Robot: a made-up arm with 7 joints. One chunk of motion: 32 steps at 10 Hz.
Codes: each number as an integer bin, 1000 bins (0 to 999) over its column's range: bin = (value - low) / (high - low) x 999, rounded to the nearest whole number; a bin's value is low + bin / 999 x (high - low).
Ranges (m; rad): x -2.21..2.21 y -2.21..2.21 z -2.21..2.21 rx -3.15..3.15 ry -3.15..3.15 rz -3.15..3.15
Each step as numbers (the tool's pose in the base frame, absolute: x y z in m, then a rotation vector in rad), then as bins.
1 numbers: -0.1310 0.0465 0.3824 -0.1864 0.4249 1.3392
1 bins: 470 510 586 470 567 712
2 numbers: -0.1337 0.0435 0.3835 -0.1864 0.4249 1.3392
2 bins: 469 509 586 470 567 712
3 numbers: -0.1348 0.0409 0.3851 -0.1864 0.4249 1.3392
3 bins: 469 509 587 470 567 712
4 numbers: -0.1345 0.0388 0.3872 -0.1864 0.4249 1.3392
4 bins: 469 508 587 470 567 712
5 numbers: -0.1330 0.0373 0.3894 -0.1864 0.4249 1.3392
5 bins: 469 508 588 470 567 712
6 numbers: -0.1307 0.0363 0.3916 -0.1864 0.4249 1.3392
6 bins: 470 508 588 470 567 712
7 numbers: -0.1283 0.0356 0.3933 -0.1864 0.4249 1.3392
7 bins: 471 508 588 470 567 712
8 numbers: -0.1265 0.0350 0.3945 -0.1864 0.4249 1.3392
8 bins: 471 507 589 470 567 712
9 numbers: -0.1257 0.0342 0.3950 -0.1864 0.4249 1.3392
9 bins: 471 507 589 470 567 712
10 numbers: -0.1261 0.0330 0.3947 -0.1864 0.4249 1.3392
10 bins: 471 507 589 470 567 712
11 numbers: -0.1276 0.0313 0.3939 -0.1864 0.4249 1.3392
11 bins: 471 507 589 470 567 712
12 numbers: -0.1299 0.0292 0.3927 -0.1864 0.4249 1.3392
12 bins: 470 506 588 470 567 712
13 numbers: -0.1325 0.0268 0.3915 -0.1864 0.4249 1.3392
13 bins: 470 506 588 470 567 712
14 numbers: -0.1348 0.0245 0.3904 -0.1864 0.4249 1.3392
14 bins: 469 505 588 470 567 712
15 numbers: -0.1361 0.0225 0.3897 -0.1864 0.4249 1.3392
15 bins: 469 505 588 470 567 712
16 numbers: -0.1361 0.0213 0.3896 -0.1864 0.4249 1.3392
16 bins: 469 504 588 470 567 712
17 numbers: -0.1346 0.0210 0.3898 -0.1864 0.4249 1.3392
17 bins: 469 504 588 470 567 712
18 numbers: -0.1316 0.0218 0.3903 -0.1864 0.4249 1.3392
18 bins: 470 504 588 470 567 712
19 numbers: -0.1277 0.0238 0.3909 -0.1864 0.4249 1.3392
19 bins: 471 505 588 470 567 712
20 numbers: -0.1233 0.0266 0.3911 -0.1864 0.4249 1.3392
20 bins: 472 506 588 470 567 712
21 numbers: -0.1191 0.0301 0.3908 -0.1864 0.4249 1.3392
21 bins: 473 506 588 470 567 712
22 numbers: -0.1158 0.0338 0.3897 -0.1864 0.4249 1.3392
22 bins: 473 507 588 470 567 712
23 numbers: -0.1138 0.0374 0.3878 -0.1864 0.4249 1.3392
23 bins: 474 508 587 470 567 712
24 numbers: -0.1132 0.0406 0.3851 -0.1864 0.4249 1.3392
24 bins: 474 509 587 470 567 712
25 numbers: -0.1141 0.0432 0.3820 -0.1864 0.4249 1.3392
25 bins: 474 509 586 470 567 712
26 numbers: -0.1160 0.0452 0.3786 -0.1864 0.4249 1.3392
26 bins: 473 510 585 470 567 712
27 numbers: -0.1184 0.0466 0.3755 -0.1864 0.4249 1.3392
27 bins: 473 510 584 470 567 712
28 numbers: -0.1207 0.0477 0.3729 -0.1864 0.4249 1.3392
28 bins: 472 510 584 470 567 712
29 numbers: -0.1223 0.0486 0.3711 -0.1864 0.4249 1.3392
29 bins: 472 510 583 470 567 712
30 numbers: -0.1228 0.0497 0.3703 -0.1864 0.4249 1.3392
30 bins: 472 511 583 470 567 712
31 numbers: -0.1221 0.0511 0.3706 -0.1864 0.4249 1.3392
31 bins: 472 511 583 470 567 712
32 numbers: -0.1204 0.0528 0.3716 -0.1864 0.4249 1.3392
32 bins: 472 511 583 470 567 712
